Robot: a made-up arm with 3 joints. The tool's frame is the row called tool.
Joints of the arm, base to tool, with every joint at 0 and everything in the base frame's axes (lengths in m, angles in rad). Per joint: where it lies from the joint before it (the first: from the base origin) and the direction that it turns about. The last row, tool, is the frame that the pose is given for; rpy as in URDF.
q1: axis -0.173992 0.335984 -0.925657 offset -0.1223 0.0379 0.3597
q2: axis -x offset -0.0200 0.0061 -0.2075
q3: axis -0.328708 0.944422 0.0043 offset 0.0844 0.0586 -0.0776
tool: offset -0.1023 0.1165 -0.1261 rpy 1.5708 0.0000 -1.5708
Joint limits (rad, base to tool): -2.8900..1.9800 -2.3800..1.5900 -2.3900..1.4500
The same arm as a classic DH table. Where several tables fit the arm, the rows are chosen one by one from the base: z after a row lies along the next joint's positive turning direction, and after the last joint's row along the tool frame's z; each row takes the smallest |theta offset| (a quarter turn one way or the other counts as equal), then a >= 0, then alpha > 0; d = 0 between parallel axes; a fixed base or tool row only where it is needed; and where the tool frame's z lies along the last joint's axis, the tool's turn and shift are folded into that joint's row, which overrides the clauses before.
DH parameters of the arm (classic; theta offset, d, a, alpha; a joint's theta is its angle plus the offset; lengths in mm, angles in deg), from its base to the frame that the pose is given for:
base (fixed): 27.38 579.6 -91.2 -157.77
q1: -64.39 437.8 -65.1 79.98
q2: -70.31 -119.5 -77.9 -70.81
q3: 0 184.4 -126.6 70.81
tool (fixed): -89.74 62 0 0
Joint limits (deg, base to tool): -165.58..113.45 -136.36..91.1 -136.94..83.08

